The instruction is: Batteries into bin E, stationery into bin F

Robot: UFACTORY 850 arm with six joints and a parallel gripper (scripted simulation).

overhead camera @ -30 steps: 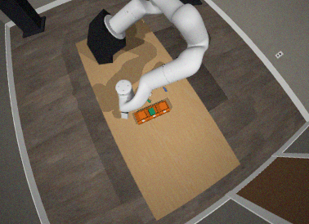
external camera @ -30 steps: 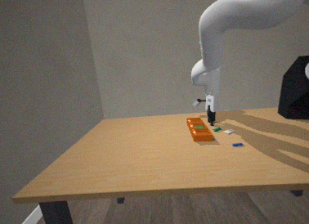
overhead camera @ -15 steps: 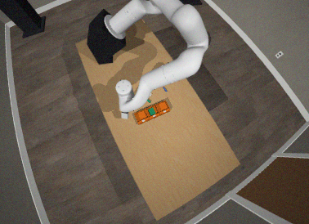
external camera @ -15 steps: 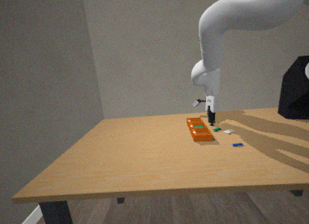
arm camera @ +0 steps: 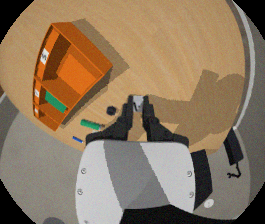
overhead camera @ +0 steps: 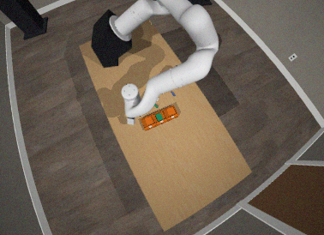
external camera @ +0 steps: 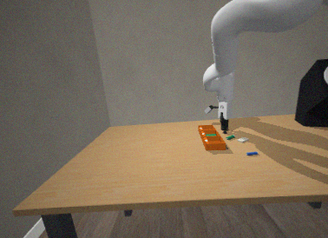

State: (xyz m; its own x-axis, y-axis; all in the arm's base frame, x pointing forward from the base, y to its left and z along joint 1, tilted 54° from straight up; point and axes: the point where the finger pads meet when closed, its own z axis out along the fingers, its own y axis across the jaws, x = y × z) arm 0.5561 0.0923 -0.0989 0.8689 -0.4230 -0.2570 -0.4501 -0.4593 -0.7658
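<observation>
The small grey thing lies 10 mm below my hand. Round my hand: small black thing 50 mm to the left, 20 mm below; green block 130 mm to the left, 80 mm ahead, 10 mm below; green battery 130 mm to the left, 20 mm below, 10 mm behind.
</observation>
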